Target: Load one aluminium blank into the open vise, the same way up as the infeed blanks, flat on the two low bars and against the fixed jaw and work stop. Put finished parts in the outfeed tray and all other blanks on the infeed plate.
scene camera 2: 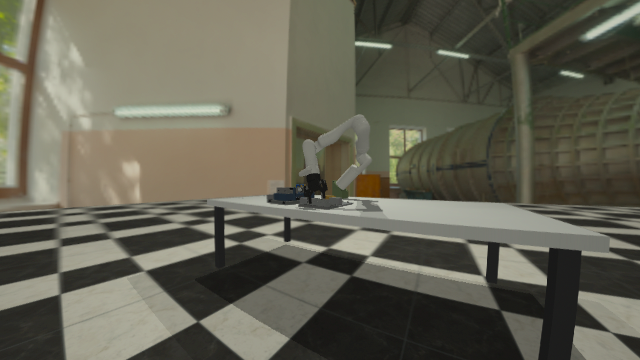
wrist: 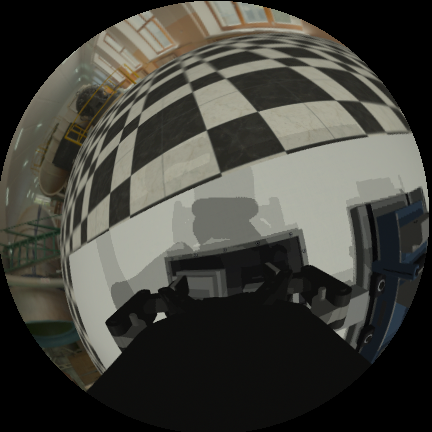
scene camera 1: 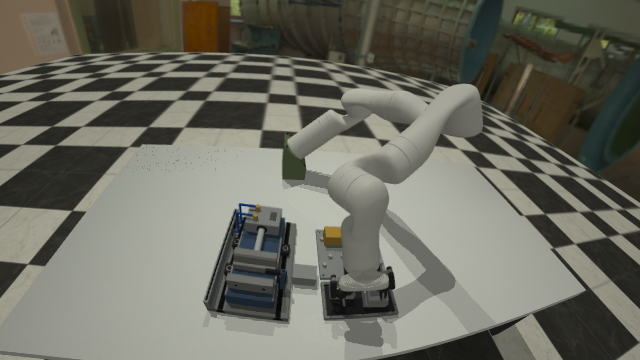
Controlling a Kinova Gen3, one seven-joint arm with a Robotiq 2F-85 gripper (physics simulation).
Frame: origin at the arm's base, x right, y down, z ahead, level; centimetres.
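Seen in the pictures: gripper, fingertip midpoint: (scene camera 2: 316, 201) (wrist: 224, 278) (scene camera 1: 363, 300); arm's base, origin of the base link: (scene camera 2: 340, 185) (scene camera 1: 294, 149).
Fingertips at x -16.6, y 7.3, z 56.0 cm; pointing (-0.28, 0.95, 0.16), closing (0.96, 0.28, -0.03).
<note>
Pixels of each thing's top centre, then the offset from my fingertips to it. Level surfaces: height alone.
- grey recessed part, middle of its top: (wrist: 191, 291) (scene camera 1: 378, 293) (scene camera 2: 323, 199) dz -0.9, dx -3.7, dy -1.5 cm
- grey part, middle of its top: (wrist: 272, 308) (scene camera 1: 343, 285) dz -3.7, dx +4.6, dy -1.3 cm
- grey vise, middle of its top: (scene camera 1: 255, 242) (scene camera 2: 294, 186) dz -11.9, dx +26.2, dy -7.1 cm
- plain grey block, middle of its top: (wrist: 348, 313) (scene camera 1: 305, 271) dz -8.2, dx +13.9, dy -0.8 cm
- infeed plate, middle of its top: (scene camera 1: 350, 252) dz -16.4, dx +0.0, dy +2.0 cm
- yellow block, middle of its top: (scene camera 1: 335, 231) dz -21.1, dx +4.5, dy -1.6 cm
- table, its level: dy +2.8 cm
My gripper (scene camera 1: 362, 290) (wrist: 224, 278) is open, low over the dark outfeed tray (scene camera 1: 360, 316) (wrist: 225, 249), its fingers spread across the tray. A grey recessed part (scene camera 1: 375, 298) (wrist: 200, 284) sits in the tray; another grey part (wrist: 250, 288) shows partly between the fingers in the wrist view. The blue and grey vise (scene camera 1: 250, 299) (wrist: 385, 295) stands beside the tray, with a gap between its jaws. A plain grey block (scene camera 1: 305, 275) (wrist: 352, 299) shows between the vise base and the infeed plate (scene camera 1: 332, 269); its support is unclear. The arm hides much of the plate.
A yellow block (scene camera 1: 332, 236) stands at the far left corner of the infeed plate. Blue tubes (scene camera 1: 240, 215) rise from the vise's rear end. The green mount (scene camera 1: 294, 167) of the arm stands farther back on the table (scene camera 1: 165, 210). The table's front edge lies just beyond the tray.
</note>
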